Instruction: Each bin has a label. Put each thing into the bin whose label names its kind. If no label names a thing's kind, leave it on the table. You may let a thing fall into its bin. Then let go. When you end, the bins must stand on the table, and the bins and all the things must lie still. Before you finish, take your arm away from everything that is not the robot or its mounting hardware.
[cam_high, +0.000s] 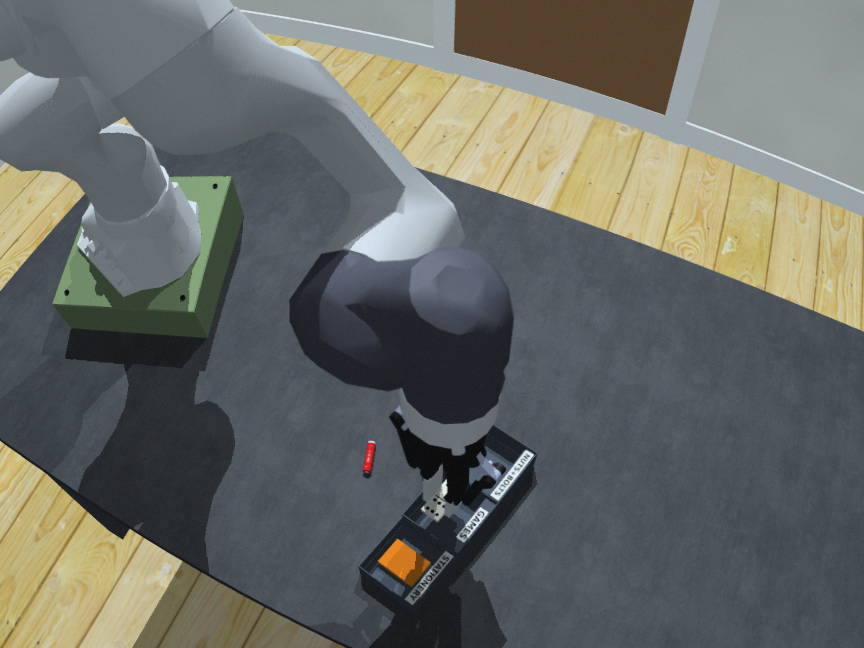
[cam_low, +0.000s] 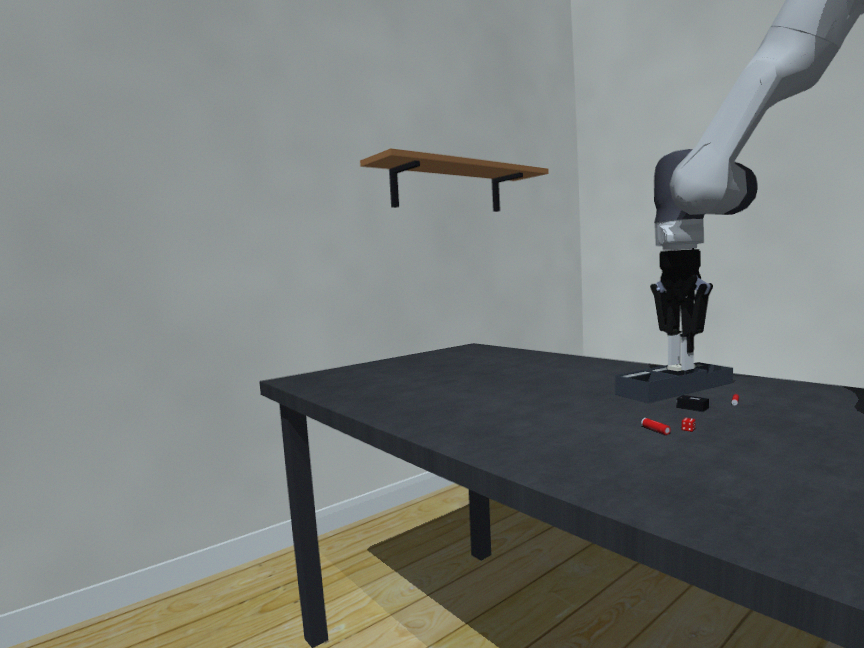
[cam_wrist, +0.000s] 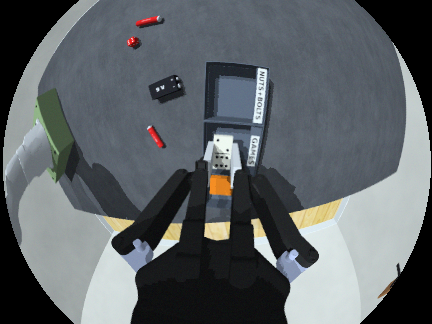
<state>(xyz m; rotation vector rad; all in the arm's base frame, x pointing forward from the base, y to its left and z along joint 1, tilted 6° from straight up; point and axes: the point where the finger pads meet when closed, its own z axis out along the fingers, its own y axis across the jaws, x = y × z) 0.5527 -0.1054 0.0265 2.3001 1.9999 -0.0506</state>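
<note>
Now: the bin tray 60 mm below my hand and 10 mm ahead of it. Also, from my hand: black 9V battery (100 mm to the left, 70 mm below, 70 mm behind); orange block (90 mm to the right, 70 mm below); white domino (30 mm below).
</note>
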